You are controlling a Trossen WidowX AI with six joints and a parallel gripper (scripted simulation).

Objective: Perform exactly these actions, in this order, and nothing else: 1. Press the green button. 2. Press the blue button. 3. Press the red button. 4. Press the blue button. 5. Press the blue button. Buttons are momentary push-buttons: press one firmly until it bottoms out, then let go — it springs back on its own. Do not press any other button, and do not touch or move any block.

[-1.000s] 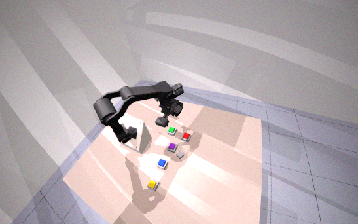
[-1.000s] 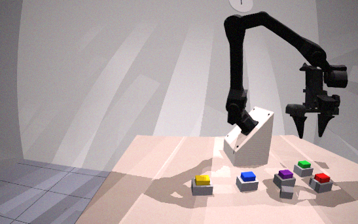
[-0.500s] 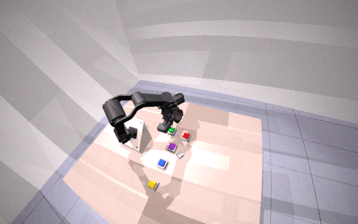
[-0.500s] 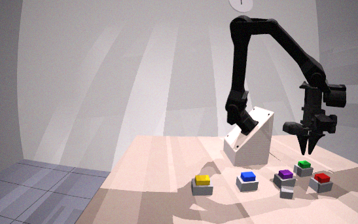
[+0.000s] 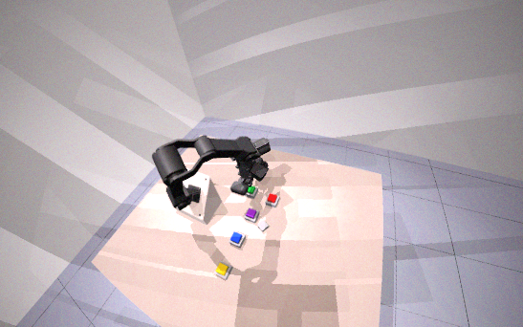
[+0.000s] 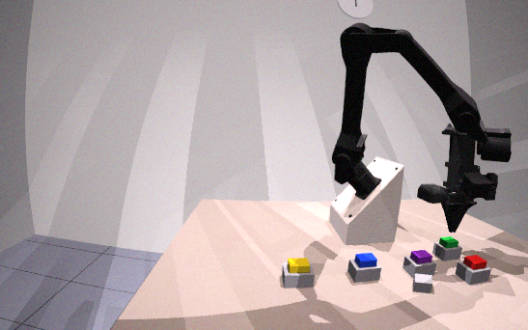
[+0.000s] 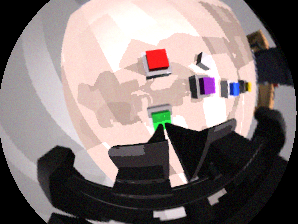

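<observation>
My gripper tip is now 20 mm above the green button. From my gripper tip the other things lie so: red button: 100 mm ahead, 10 mm to the right, 20 mm below; small grey block: 110 mm ahead, 140 mm to the right, 50 mm below; purple button: 50 mm ahead, 110 mm to the right, 20 mm below.
</observation>
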